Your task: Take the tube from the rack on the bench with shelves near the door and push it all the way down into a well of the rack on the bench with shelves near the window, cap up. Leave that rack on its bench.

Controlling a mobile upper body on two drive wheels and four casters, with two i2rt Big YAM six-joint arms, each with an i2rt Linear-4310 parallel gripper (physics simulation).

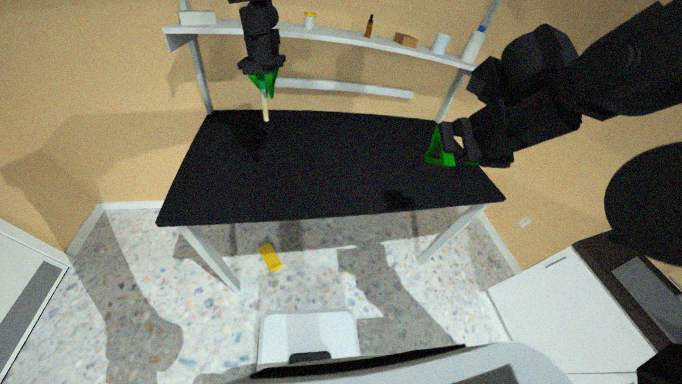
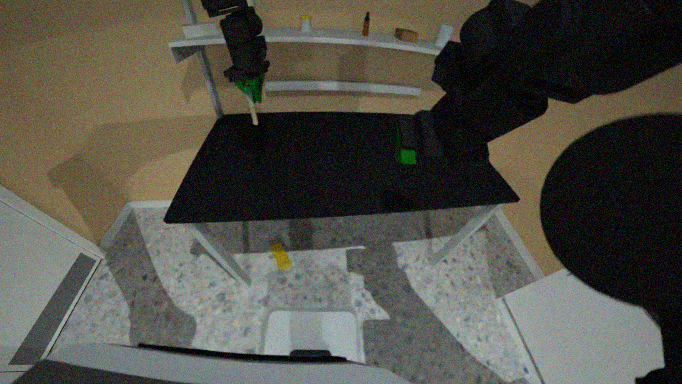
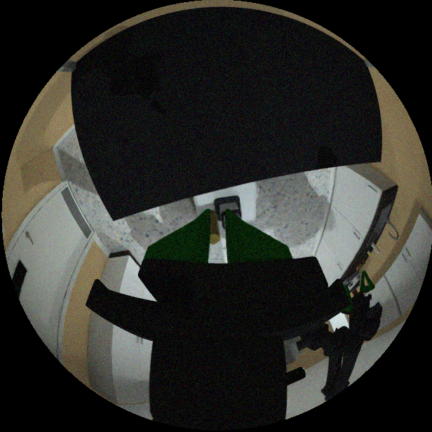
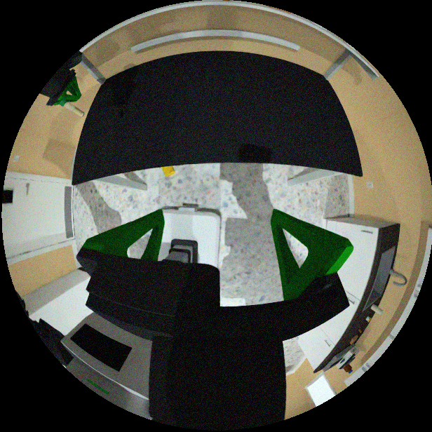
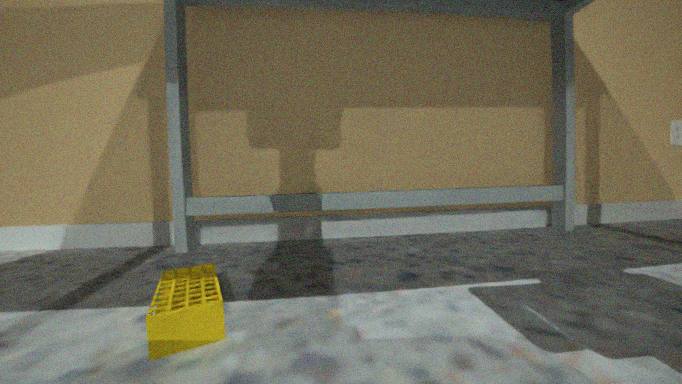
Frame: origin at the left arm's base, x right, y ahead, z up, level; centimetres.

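Seen in the pictures: left gripper, between the fingertips: (image 1: 269, 98) (image 2: 257, 102); right gripper, between the fingertips: (image 1: 446, 159) (image 2: 421, 157).
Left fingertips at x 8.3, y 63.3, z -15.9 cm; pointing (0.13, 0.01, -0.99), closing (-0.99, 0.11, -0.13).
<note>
Offsets run from my left fingertips to a thing's top centre. "pt": to the spot under its first point. Level surfaces: height alone.
My left gripper (image 1: 269, 93) (image 2: 255, 95) (image 3: 217, 214) is shut on the tube @(dz +5.7, dx -0.8, dy -3.0 cm) (image 1: 266, 111) (image 2: 254, 115) (image 4: 75, 109), above the back left of the black-topped bench @(dz -33.7 cm) (image 1: 320, 165) (image 2: 325, 170) (image 4: 215, 110). The tube's teal cap end is at the fingers. Its pale body hangs down, slightly tilted. A yellow rack @(dz -119.4, dx -13.0, dy +10.0 cm) (image 1: 270, 258) (image 2: 281, 256) (image 4: 168, 171) (image 5: 186, 327) is on the floor near the bench's front left leg, its grid of openings facing up. My right gripper (image 4: 217, 214) is open and empty above the bench's right side. The other rack cannot be made out.
A shelf (image 1: 340, 41) (image 2: 340, 44) over the bench's back holds a yellow-lidded jar @(pt dz +15.3, dx +8.9, dy +45.9 cm) (image 1: 310, 20), an amber bottle @(pt dz +16.2, dx +33.8, dy +48.2 cm) (image 1: 369, 27), a brown box @(pt dz +14.4, dx +51.8, dy +47.9 cm) (image 1: 406, 40) and other items. Bench legs (image 5: 177, 150) (image 5: 569, 130) stand behind the fallen rack. White cabinets (image 1: 565, 310) stand at the right.
</note>
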